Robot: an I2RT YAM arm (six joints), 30 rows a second.
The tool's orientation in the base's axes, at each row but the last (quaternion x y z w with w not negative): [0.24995, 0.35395, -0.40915, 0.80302]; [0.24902, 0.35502, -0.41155, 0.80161]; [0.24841, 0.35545, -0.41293, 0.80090]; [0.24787, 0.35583, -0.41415, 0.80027]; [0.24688, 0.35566, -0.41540, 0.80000]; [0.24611, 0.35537, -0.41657, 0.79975]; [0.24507, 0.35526, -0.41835, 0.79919]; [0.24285, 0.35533, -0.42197, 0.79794]
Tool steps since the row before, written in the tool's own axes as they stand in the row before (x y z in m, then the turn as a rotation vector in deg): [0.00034, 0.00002, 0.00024, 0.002, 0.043, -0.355]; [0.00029, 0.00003, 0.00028, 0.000, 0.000, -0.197]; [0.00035, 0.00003, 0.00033, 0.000, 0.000, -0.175]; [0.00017, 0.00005, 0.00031, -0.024, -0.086, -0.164]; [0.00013, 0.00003, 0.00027, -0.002, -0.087, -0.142]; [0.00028, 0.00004, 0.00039, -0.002, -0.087, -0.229]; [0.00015, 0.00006, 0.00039, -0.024, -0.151, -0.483]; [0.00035, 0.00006, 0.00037, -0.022, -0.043, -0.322]
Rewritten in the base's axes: [0.00024, -0.00032, -0.00011, -0.092, 0.268, -0.218]; [0.00025, -0.00032, -0.00005, -0.072, 0.136, -0.123]; [0.00029, -0.00038, -0.00006, -0.064, 0.121, -0.109]; [0.00022, -0.00027, 0.00007, -0.142, 0.079, -0.092]; [0.00018, -0.00023, 0.00007, -0.126, 0.053, -0.096]; [0.00029, -0.00039, 0.00003, -0.157, 0.113, -0.150]; [0.00025, -0.00031, 0.00013, -0.312, 0.265, -0.299]; [0.00032, -0.00040, -0.00003, -0.162, 0.210, -0.189]
